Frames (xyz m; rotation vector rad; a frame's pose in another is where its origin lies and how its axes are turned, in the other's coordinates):
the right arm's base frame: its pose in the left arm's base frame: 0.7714 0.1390 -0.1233 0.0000 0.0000 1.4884
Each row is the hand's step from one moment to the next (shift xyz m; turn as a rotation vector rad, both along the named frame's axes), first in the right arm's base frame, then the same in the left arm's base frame.
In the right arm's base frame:
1: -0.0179 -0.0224 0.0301 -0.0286 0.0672 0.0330
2: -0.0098 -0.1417 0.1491 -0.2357 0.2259 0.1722
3: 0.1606 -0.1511 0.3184 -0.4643 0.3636 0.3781
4: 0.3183 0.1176 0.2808 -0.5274 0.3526 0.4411
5: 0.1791 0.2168 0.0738 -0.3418 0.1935 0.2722
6: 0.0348 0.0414 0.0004 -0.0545 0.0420 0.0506
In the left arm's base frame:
1: 0.0209 -0.0197 0.0301 -0.0693 -0.0230 0.0330
2: 0.1404 -0.0214 0.1491 -0.2445 -0.2163 0.1722
3: 0.1638 0.1476 0.3184 -0.4006 -0.4328 0.3781
4: -0.0910 0.3269 0.2808 -0.3948 -0.4966 0.4411
5: -0.2013 0.1963 0.0738 -0.2210 -0.3247 0.2722
6: -0.0384 0.0381 0.0004 -0.0463 -0.0509 0.0506

